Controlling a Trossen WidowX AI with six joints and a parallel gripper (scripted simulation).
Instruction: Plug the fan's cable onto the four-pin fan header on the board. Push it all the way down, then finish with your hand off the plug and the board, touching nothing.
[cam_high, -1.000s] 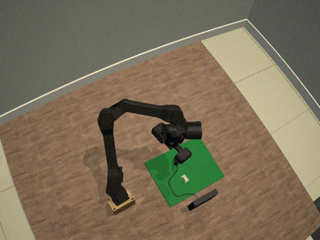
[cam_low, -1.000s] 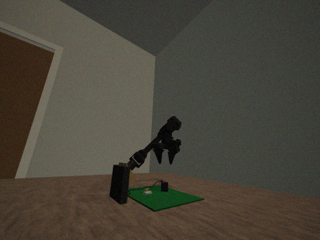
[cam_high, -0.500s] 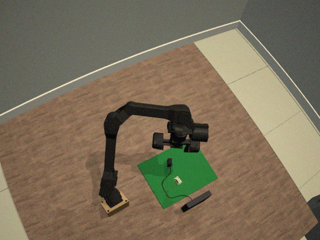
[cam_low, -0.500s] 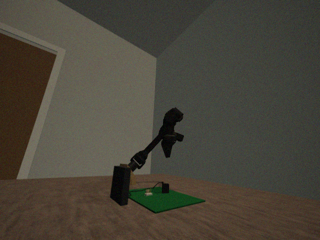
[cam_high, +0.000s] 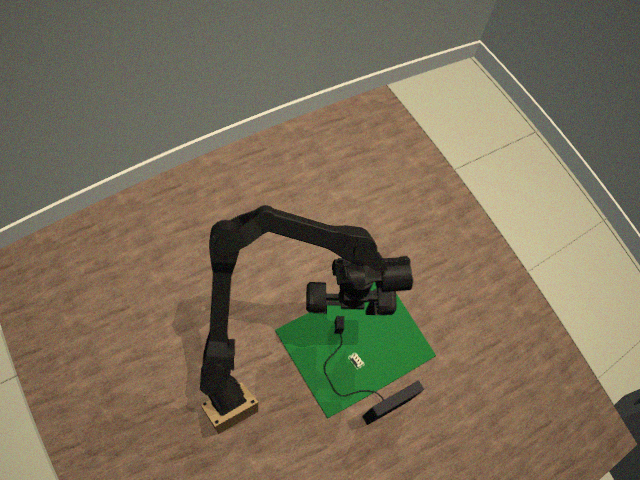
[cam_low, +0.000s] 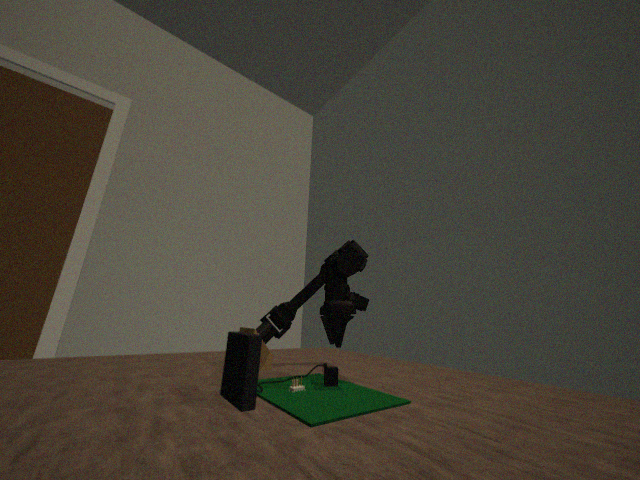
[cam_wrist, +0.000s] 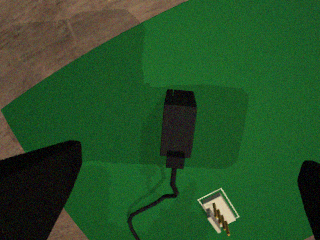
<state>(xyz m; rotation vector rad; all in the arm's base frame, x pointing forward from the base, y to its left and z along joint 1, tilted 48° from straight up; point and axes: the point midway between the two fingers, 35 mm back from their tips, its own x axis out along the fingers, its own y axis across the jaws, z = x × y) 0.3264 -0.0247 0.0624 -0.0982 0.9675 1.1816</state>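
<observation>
The black fan plug is 10 mm behind my gripper tip and 70 mm below it. The rest, counted from my gripper tip: black fan: 30 mm behind, 220 mm to the right, 30 mm below; then white four-pin fan header: 20 mm behind, 90 mm to the right, 90 mm below; then green board: 60 mm to the right, 110 mm below.
</observation>
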